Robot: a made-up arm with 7 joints. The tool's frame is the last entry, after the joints.
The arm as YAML. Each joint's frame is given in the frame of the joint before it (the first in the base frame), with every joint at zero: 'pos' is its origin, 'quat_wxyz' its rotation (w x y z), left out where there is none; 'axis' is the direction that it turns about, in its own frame. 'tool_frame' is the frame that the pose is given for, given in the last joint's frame.
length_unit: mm
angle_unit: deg
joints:
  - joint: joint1
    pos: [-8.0, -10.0, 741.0]
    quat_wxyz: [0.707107, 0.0, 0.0, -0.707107]
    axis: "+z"
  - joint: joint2
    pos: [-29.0, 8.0, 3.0]
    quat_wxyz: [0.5, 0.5, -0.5, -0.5]
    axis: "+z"
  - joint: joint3
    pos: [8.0, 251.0, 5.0]
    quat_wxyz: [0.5, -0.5, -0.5, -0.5]
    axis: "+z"
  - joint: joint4
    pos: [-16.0, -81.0, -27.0]
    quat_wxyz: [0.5, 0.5, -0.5, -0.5]
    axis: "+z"
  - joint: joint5
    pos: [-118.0, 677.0, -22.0]
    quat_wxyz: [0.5, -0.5, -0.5, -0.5]
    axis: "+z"
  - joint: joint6
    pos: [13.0, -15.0, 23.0]
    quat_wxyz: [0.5, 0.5, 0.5, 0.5]
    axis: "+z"
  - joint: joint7
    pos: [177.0, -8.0, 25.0]
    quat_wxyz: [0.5, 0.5, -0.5, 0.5]
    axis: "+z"
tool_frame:
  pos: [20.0, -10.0, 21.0]
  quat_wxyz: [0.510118, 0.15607, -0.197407, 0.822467]
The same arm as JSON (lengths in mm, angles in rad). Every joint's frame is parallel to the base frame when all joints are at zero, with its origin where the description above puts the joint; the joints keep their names.
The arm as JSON. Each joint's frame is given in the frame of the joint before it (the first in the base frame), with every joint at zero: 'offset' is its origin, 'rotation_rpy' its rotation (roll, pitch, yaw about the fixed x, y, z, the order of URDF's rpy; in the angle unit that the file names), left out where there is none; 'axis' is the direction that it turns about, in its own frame. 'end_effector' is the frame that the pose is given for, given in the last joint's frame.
{
  "length_unit": "mm",
  "angle_unit": "rad",
  "chain": [
    {
      "id": "joint1",
      "offset": [
        -8.0,
        -10.0,
        741.0
      ],
      "axis": "+z"
    },
    {
      "id": "joint2",
      "offset": [
        8.0,
        29.0,
        3.0
      ],
      "axis": "+y"
    },
    {
      "id": "joint3",
      "offset": [
        -8.0,
        5.0,
        251.0
      ],
      "axis": "+z"
    },
    {
      "id": "joint4",
      "offset": [
        81.0,
        -16.0,
        -27.0
      ],
      "axis": "-y"
    },
    {
      "id": "joint5",
      "offset": [
        -118.0,
        22.0,
        677.0
      ],
      "axis": "+z"
    },
    {
      "id": "joint6",
      "offset": [
        -15.0,
        -13.0,
        23.0
      ],
      "axis": "-y"
    },
    {
      "id": "joint7",
      "offset": [
        177.0,
        -25.0,
        -8.0
      ],
      "axis": "-z"
    }
  ],
  "end_effector": {
    "offset": [
      10.0,
      -20.0,
      -21.0
    ],
    "rotation_rpy": [
      2.9543,
      0.4759,
      2.6356
    ]
  }
}

